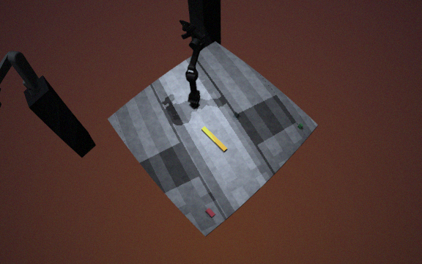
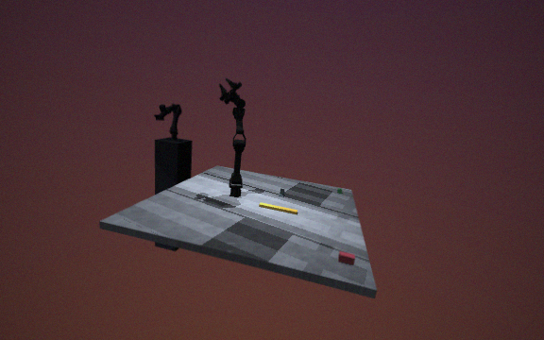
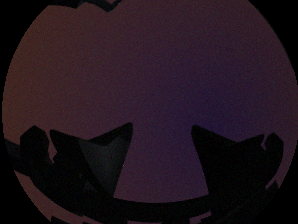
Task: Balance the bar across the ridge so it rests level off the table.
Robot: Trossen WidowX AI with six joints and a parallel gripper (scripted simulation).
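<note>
Now: the yellow bar 53 cm ahead of my gripper tip, 20 cm to the right of it and 75 cm below it. Round my gripper tip: small red block 94 cm ahead, 61 cm to the right, 75 cm below; small green cube 94 cm ahead, 39 cm to the left, 75 cm below.
</note>
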